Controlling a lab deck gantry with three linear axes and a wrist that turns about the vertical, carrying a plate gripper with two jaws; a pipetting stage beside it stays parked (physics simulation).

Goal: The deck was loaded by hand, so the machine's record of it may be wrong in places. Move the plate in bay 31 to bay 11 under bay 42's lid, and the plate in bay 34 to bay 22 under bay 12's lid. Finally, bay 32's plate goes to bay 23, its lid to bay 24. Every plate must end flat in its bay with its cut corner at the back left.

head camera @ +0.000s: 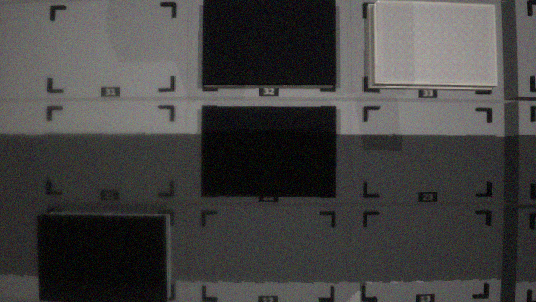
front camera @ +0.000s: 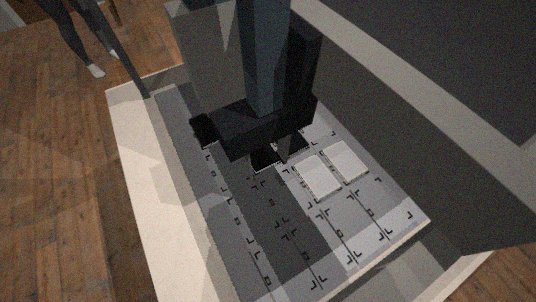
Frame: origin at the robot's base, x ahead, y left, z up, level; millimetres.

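Seen in the pictures: gripper, fingertip midpoint: [front camera: 265, 166]; robot's base at its link origin: [head camera: 53, 291] [front camera: 189, 122].
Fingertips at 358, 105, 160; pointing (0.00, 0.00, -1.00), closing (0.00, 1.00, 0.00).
Note:
Offsets run from my fingertips to a thing's top centre, as dx, dy, dz.
A black-lidded stack @(-130, +45, -143) [front camera: 263, 159] [head camera: 268, 152] lies in bay 22, and another @(-130, +152, -143) [front camera: 299, 143] [head camera: 269, 45] in bay 32. A third black lid @(-294, -62, -143) [front camera: 203, 131] [head camera: 102, 257] lies in bay 11, with a thin pale plate edge showing beside it. All three look flat; the black lids hide their plates' cut corners. My gripper [front camera: 267, 169] is open and holds nothing. It hangs over bay 22, one jaw on either side of the stack; the left jaw is hard to see against the black. Bay 31's corner marks and number show at the head view's upper left.
A pale lidded stack @(+34, +152, -146) [front camera: 317, 178] [head camera: 435, 45] lies in bay 33. Another pale stack @(+34, +259, -146) [front camera: 345, 161] lies beside it in the row behind, in bay 43. The dark gantry column and gripper body hide part of the rear deck. A raised grey wall runs along the right.

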